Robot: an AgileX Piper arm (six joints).
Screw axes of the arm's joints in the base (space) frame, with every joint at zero. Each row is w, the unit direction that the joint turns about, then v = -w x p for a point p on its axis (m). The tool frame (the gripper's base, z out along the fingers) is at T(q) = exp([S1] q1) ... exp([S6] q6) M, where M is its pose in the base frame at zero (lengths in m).
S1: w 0 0 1 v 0 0 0
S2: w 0 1 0 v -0.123 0 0
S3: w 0 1 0 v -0.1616 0 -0.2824
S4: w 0.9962 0 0.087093 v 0 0.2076 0
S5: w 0 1 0 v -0.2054 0 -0.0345
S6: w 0.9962 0 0.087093 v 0 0.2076 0
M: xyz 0.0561 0 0.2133 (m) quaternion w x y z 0.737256 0 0.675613 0
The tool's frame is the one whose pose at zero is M.
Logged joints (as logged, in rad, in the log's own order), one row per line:
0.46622, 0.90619, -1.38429, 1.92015, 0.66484, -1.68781
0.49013, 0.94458, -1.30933, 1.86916, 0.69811, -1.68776
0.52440, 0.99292, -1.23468, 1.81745, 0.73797, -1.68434
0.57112, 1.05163, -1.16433, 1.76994, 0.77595, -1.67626
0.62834, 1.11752, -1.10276, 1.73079, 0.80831, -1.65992
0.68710, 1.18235, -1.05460, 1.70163, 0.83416, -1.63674
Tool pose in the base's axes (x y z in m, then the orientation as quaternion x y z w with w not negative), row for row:
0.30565, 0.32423, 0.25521, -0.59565, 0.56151, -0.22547, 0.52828
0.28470, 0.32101, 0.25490, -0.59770, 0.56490, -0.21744, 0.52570
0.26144, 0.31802, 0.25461, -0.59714, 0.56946, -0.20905, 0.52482
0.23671, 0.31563, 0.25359, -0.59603, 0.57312, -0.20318, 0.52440
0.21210, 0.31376, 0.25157, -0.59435, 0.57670, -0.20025, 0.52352
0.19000, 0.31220, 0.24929, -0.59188, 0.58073, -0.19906, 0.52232
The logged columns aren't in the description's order. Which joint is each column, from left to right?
Columns, left to right: q5, q1, q3, q2, q6, q4.
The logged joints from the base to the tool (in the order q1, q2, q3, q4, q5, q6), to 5 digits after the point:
0.90619, 1.92015, -1.38429, -1.68781, 0.46622, 0.66484
0.94458, 1.86916, -1.30933, -1.68776, 0.49013, 0.69811
0.99292, 1.81745, -1.23468, -1.68434, 0.52440, 0.73797
1.05163, 1.76994, -1.16433, -1.67626, 0.57112, 0.77595
1.11752, 1.73079, -1.10276, -1.65992, 0.62834, 0.80831
1.18235, 1.70163, -1.05460, -1.63674, 0.68710, 0.83416

